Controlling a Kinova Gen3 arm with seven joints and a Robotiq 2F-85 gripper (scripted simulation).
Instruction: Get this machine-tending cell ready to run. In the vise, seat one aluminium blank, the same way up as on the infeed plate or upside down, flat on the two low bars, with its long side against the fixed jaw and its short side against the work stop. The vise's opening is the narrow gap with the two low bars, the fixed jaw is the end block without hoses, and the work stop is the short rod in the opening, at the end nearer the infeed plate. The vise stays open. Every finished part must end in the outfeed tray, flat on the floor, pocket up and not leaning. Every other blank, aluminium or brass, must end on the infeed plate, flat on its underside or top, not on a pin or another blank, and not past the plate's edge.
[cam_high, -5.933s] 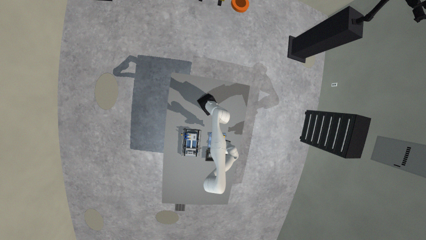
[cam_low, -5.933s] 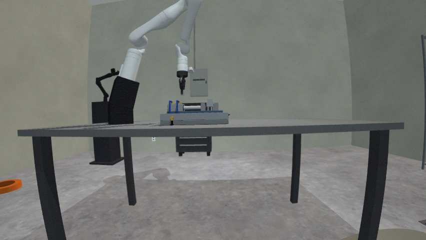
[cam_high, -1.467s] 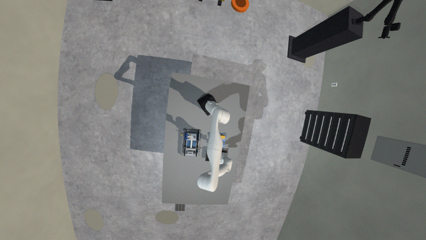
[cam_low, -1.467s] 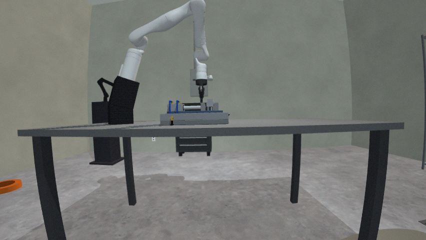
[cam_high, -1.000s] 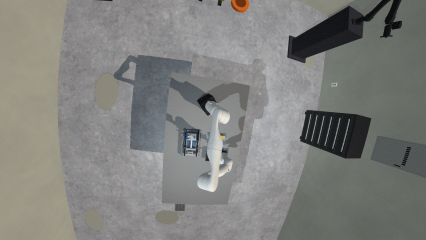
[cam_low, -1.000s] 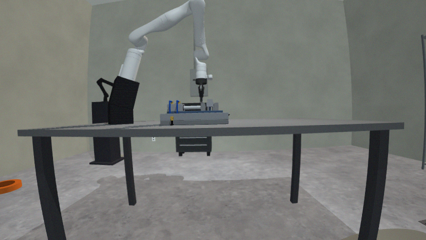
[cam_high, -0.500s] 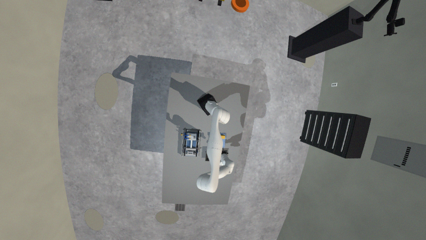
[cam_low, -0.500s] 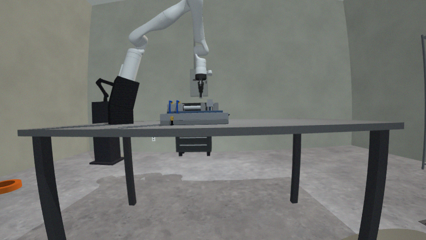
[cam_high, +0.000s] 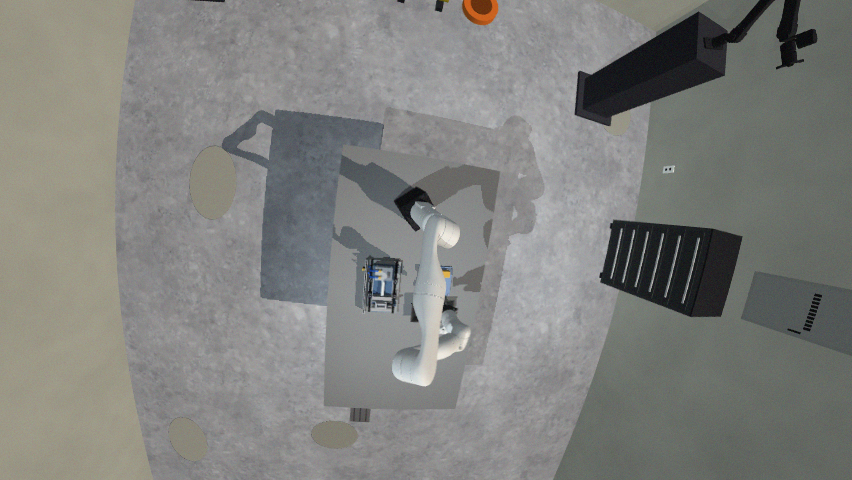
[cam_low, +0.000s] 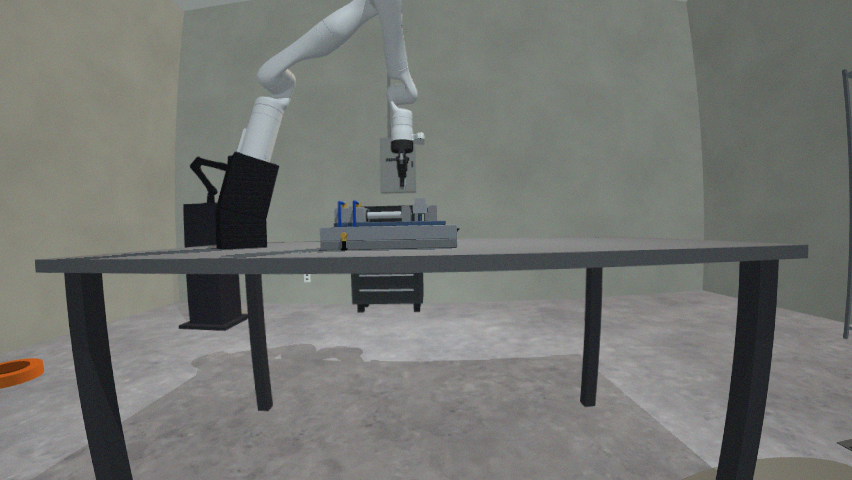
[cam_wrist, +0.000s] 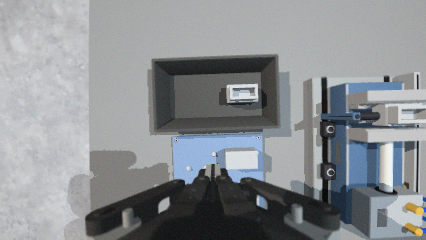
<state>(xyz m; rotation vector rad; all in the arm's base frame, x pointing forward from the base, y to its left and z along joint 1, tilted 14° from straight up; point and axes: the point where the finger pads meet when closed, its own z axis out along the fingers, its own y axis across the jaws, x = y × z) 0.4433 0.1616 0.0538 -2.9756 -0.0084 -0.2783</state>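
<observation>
The white rod is 30 mm behind my hand, 290 mm to the right of it and 120 mm below it. Also, from my hand: brass blank (120 mm behind, 30 mm to the left, 170 mm below); then vise (10 mm behind, 290 mm to the right, 160 mm below).
</observation>
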